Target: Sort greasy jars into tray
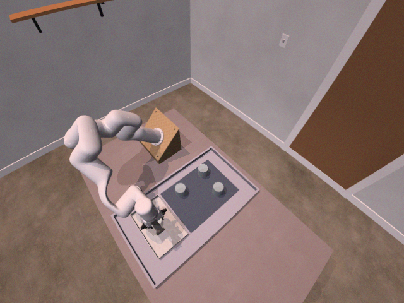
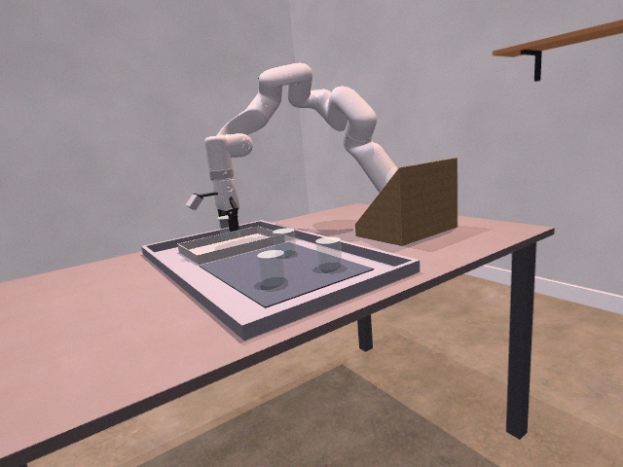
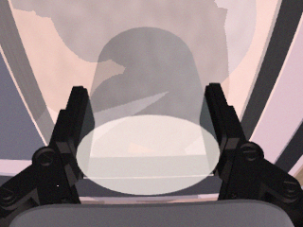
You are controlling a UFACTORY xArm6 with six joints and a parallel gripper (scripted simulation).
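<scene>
My hand is 70 mm above the pale tray. Round my hand: dark drying mat: 40 mm ahead, 320 mm to the left, 80 mm below.
</scene>
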